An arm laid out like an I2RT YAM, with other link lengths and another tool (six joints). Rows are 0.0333 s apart.
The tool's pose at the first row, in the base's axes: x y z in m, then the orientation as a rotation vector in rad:
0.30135, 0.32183, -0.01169, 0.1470, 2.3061, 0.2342
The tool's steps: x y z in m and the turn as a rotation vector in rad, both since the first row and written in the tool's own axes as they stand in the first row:
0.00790, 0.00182, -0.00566, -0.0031, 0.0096, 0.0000
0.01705, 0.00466, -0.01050, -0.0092, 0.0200, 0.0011
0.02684, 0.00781, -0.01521, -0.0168, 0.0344, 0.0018
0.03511, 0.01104, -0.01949, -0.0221, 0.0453, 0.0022
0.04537, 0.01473, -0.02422, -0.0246, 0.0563, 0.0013
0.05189, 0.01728, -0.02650, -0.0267, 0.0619, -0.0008
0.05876, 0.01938, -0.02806, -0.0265, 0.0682, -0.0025
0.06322, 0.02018, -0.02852, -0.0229, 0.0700, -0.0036
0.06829, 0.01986, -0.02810, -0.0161, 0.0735, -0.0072
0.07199, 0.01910, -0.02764, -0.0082, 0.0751, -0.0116
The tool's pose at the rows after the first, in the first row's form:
0.29190, 0.32433, -0.01318, 0.1446, 2.3152, 0.2390
0.28224, 0.32815, -0.01588, 0.1419, 2.3245, 0.2478
0.27226, 0.33241, -0.01906, 0.1375, 2.3376, 0.2588
0.26362, 0.33652, -0.02143, 0.1343, 2.3476, 0.2666
0.25332, 0.34139, -0.02482, 0.1310, 2.3581, 0.2704
0.24731, 0.34477, -0.02741, 0.1269, 2.3634, 0.2725
0.24159, 0.34786, -0.03083, 0.1244, 2.3697, 0.2722
0.23826, 0.34938, -0.03354, 0.1248, 2.3721, 0.2677
0.23513, 0.35003, -0.03751, 0.1238, 2.3767, 0.2583
0.23294, 0.35001, -0.04062, 0.1225, 2.3796, 0.2470

